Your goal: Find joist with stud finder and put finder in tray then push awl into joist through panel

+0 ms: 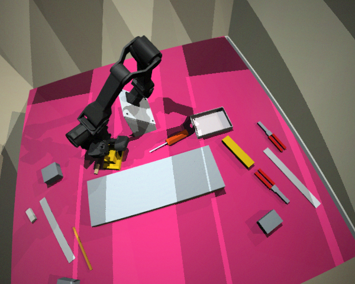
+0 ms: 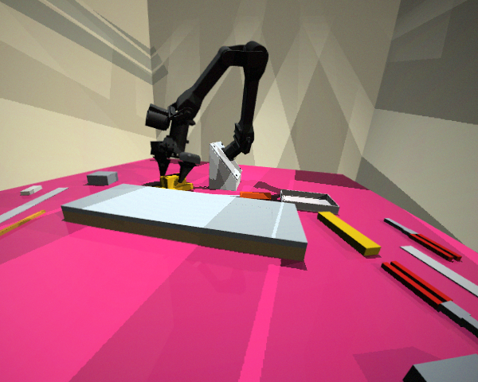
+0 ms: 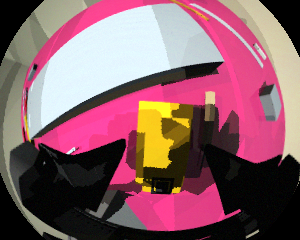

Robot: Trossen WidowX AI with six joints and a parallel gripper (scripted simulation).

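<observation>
Right now the yellow stud finder is 20 mm behind my gripper tip and 10 mm to the left of it. The rest, counted from my gripper tip: pencil (330 mm ahead, 180 mm to the right, 40 mm below); white eraser (150 mm ahead, 400 mm to the right, 40 mm below); awl (20 mm behind, 60 mm to the right, 30 mm below).
</observation>
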